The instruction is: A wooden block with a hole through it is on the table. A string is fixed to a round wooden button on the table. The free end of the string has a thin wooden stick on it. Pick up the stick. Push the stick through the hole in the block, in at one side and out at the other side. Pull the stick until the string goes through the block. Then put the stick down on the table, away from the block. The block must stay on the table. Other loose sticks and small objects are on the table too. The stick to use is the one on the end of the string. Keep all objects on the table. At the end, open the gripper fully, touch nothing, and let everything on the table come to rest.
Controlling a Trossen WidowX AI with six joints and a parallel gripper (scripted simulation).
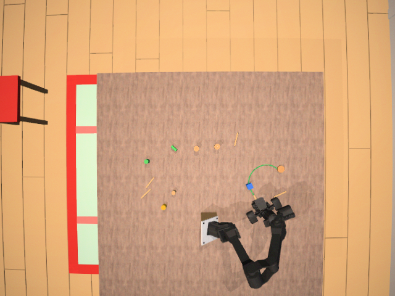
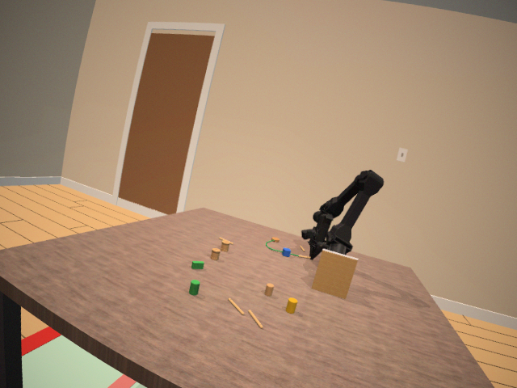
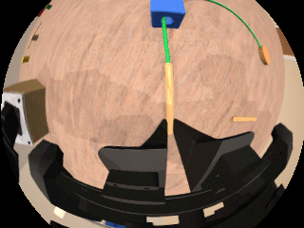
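The thin wooden stick lies 3 cm ahead of my gripper tip, 2 cm to the left of it and 1 cm above it. From my gripper tip the other things lie so: yellow peg 53 cm to the left, 8 cm behind, 2 cm above; round wooden button 22 cm ahead, 9 cm to the right, 1 cm above; blue block 10 cm ahead, 7 cm to the left, 1 cm above.
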